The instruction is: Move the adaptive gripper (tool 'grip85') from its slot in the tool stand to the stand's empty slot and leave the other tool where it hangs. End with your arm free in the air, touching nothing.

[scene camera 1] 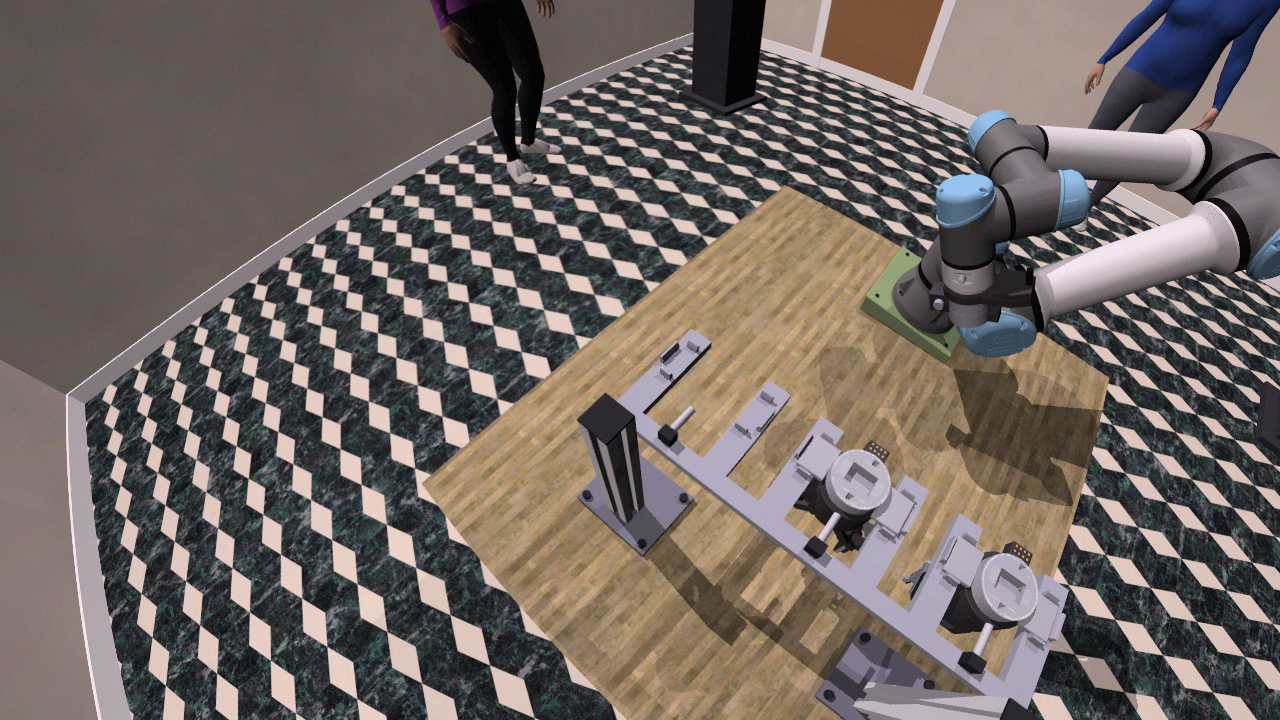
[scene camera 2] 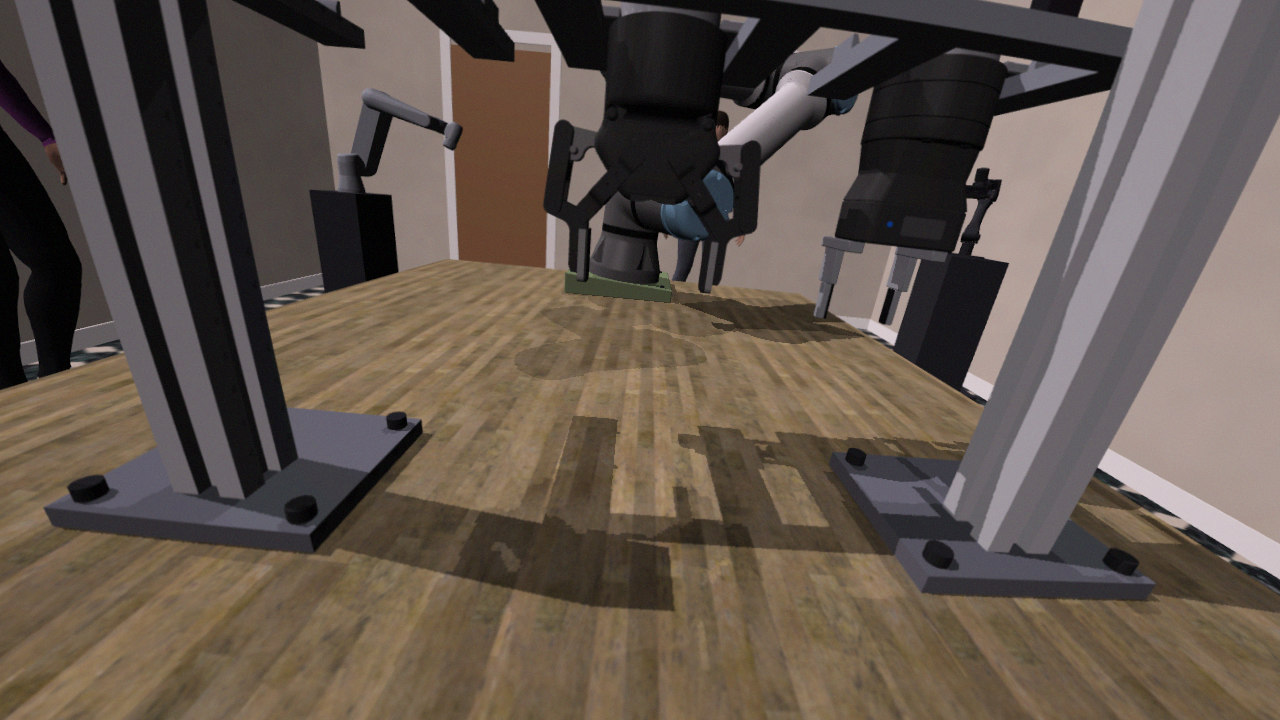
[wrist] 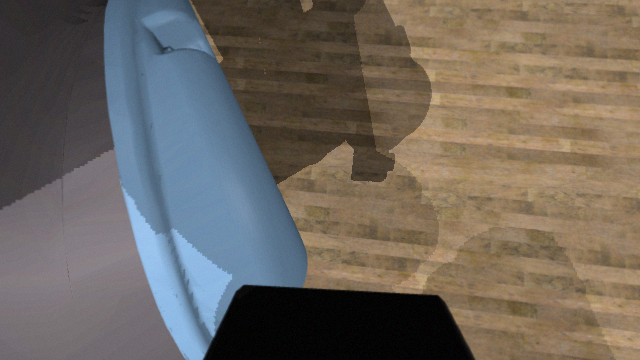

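Observation:
Parallel gripper [scene camera 2: 924, 130], also [scene camera 1: 997, 588]; out of frame in the wrist view. Adaptive gripper [scene camera 2: 657, 141], also [scene camera 1: 856, 484]; in the wrist view, out of frame. Tool stand [scene camera 2: 1183, 127], also [scene camera 1: 639, 502].

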